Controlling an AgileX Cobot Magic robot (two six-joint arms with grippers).
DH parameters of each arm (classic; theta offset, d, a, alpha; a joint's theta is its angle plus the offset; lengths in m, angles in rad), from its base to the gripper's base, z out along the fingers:
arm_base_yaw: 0 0.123 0 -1.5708
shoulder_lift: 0.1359 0 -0.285 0
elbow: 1.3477 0 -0.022 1.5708
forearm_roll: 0 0.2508 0 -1.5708
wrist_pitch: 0 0 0.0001 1.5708
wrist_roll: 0 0.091 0 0
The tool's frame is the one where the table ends.
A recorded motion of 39 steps. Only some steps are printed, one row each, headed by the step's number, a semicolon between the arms.
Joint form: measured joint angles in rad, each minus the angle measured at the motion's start. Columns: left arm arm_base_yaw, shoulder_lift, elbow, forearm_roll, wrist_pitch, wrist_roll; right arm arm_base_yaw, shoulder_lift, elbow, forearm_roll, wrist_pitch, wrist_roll.
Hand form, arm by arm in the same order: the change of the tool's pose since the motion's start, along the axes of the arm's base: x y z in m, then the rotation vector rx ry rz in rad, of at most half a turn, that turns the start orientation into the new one. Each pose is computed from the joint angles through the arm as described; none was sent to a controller.
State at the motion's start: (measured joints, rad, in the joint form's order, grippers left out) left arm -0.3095 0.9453 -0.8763 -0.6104 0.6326 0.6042; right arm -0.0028 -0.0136 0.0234 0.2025 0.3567 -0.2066
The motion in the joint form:
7: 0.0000 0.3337 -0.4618 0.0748 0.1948 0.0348; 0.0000 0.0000 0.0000 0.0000 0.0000 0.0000
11: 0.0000 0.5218 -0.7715 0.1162 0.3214 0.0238; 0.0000 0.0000 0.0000 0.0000 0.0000 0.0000
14: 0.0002 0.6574 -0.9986 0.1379 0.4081 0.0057; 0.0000 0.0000 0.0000 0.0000 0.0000 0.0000
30: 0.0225 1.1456 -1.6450 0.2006 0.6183 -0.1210; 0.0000 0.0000 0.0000 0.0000 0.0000 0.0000
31: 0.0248 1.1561 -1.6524 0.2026 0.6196 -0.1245; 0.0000 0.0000 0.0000 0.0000 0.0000 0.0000
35: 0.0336 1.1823 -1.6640 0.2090 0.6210 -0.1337; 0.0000 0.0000 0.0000 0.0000 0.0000 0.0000
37: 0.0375 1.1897 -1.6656 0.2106 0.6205 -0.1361; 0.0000 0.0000 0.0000 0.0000 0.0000 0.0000
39: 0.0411 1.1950 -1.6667 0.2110 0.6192 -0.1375; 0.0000 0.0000 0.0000 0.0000 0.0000 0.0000
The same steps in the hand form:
7: 0.0747 -0.0274 0.0565 0.1122 -0.0114 -0.1164; 0.0000 0.0000 0.0000 0.0000 0.0000 0.0000
11: 0.1156 -0.0415 0.0880 0.1538 -0.0322 -0.1621; 0.0000 0.0000 0.0000 0.0000 0.0000 0.0000
14: 0.1431 -0.0508 0.1052 0.1708 -0.0457 -0.1830; 0.0000 0.0000 0.0000 0.0000 0.0000 0.0000
30: 0.2450 -0.0715 0.0790 0.1908 0.0363 -0.1501; 0.0000 0.0000 0.0000 0.0000 0.0000 0.0000
31: 0.2478 -0.0712 0.0762 0.1914 0.0424 -0.1457; 0.0000 0.0000 0.0000 0.0000 0.0000 0.0000
35: 0.2562 -0.0689 0.0673 0.1945 0.0630 -0.1304; 0.0000 0.0000 0.0000 0.0000 0.0000 0.0000
37: 0.2589 -0.0677 0.0643 0.1952 0.0697 -0.1246; 0.0000 0.0000 0.0000 0.0000 0.0000 0.0000
39: 0.2610 -0.0665 0.0623 0.1949 0.0738 -0.1199; 0.0000 0.0000 0.0000 0.0000 0.0000 0.0000

